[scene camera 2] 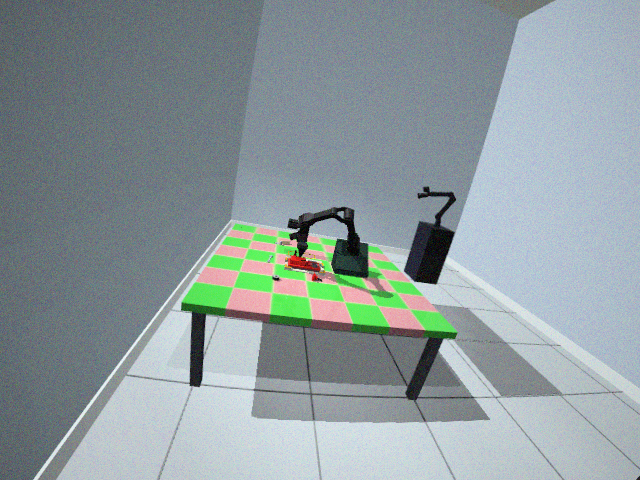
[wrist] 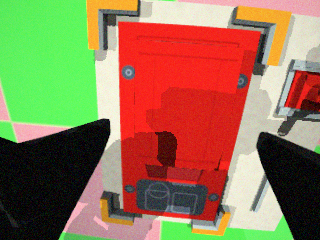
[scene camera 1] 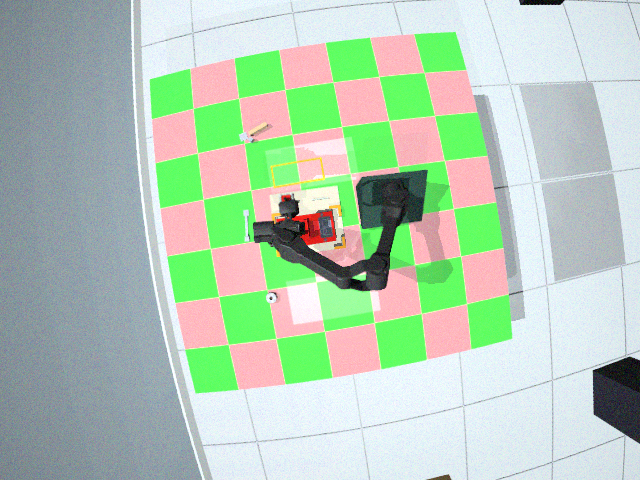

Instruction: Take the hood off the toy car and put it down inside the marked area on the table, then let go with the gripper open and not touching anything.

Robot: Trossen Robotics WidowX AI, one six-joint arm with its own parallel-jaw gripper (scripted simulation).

Observation:
My gripper (wrist: 183,132) is open and holds nothing. Further things: a red hood (wrist: 184,92).

